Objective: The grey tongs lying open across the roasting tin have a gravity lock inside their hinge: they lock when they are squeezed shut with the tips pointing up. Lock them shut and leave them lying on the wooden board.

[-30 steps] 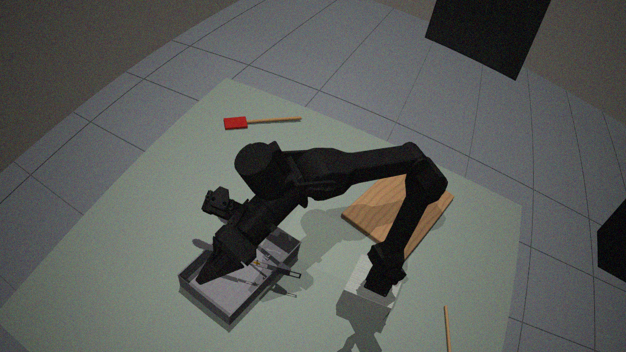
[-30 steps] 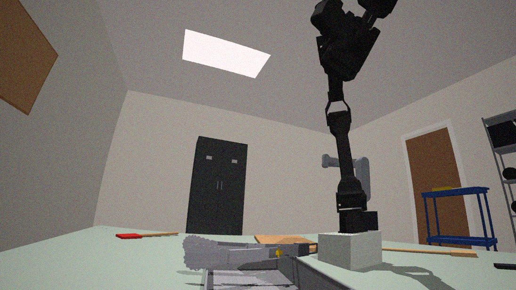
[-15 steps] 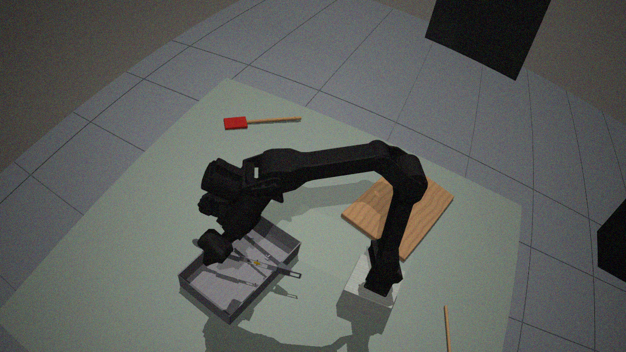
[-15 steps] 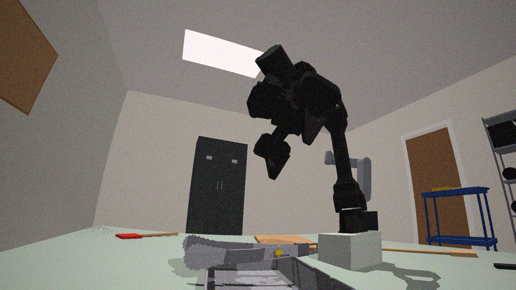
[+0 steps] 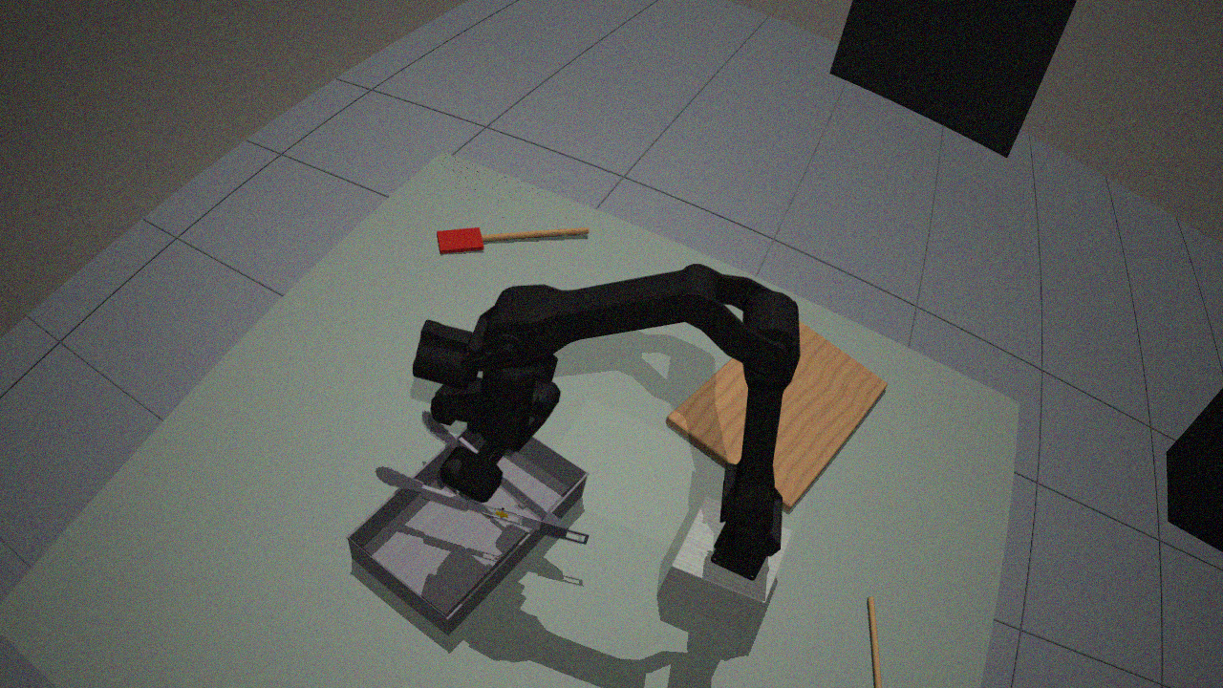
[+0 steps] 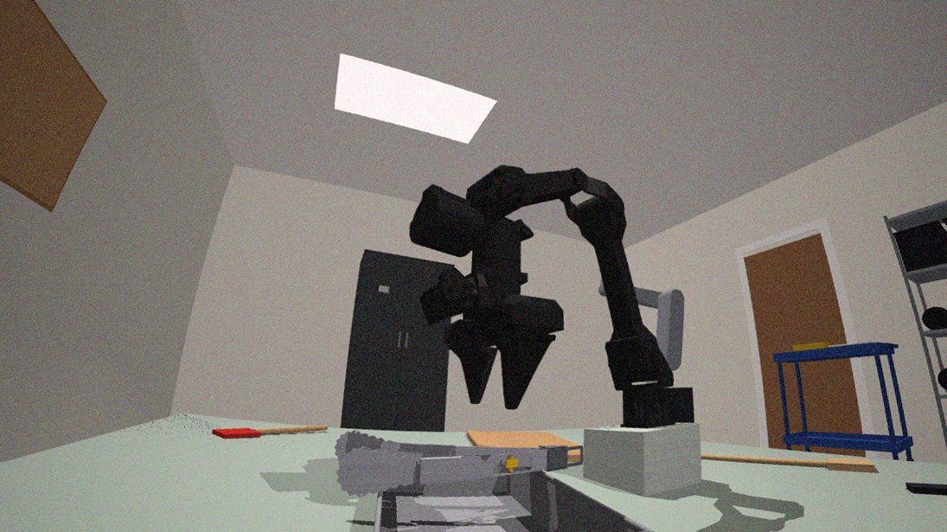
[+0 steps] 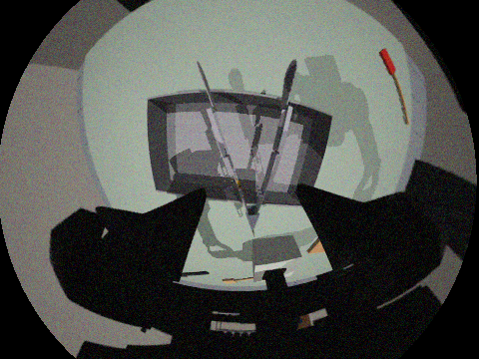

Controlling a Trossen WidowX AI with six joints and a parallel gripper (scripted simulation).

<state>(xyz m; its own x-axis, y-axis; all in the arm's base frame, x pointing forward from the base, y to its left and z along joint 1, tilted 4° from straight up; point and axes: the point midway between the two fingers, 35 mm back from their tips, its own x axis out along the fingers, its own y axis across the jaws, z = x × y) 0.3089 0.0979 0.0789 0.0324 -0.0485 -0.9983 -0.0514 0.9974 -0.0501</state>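
The grey roasting tin lies 30 mm ahead of my gripper tip, 20 mm to the left of it and 100 mm below it. The rest, counted from my gripper tip: red spatula: 320 mm ahead, 510 mm to the right, 120 mm below; wooden board: 270 mm behind, 460 mm to the right, 120 mm below.
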